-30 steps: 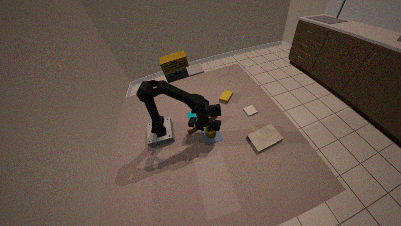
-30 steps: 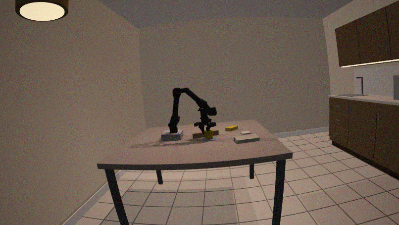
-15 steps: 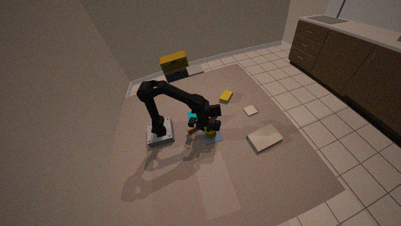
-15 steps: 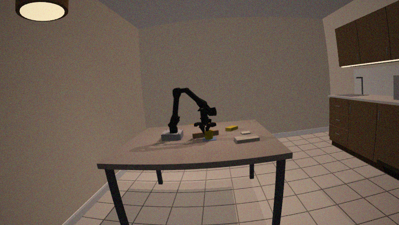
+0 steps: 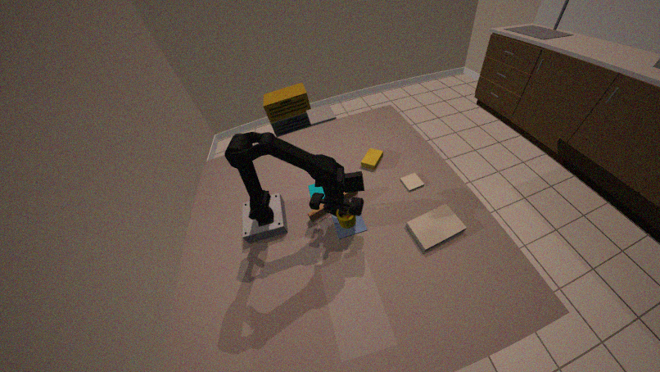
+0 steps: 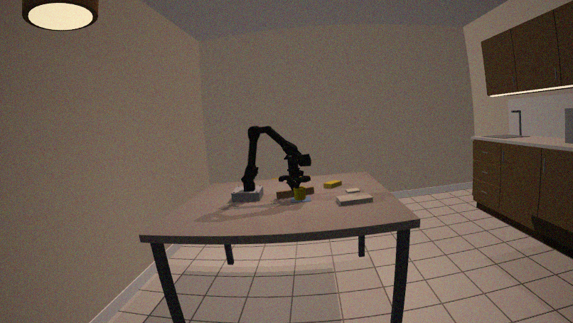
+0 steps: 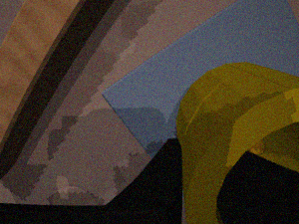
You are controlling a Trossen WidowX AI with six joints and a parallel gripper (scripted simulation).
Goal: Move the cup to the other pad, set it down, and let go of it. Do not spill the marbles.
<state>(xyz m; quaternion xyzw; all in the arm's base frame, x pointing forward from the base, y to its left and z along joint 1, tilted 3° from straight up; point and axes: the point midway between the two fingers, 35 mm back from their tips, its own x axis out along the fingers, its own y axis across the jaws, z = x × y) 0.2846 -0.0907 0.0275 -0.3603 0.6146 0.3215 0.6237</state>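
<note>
Right now the blue pad is 50 mm below my gripper tip, 30 mm ahead of it and 20 mm to the right of it. Round my gripper tip: yellow cup (20 mm to the right, 20 mm ahead); then wooden bar (80 mm to the left, 30 mm below); then beige tile (350 mm ahead, 60 mm to the left, 30 mm below).
</note>
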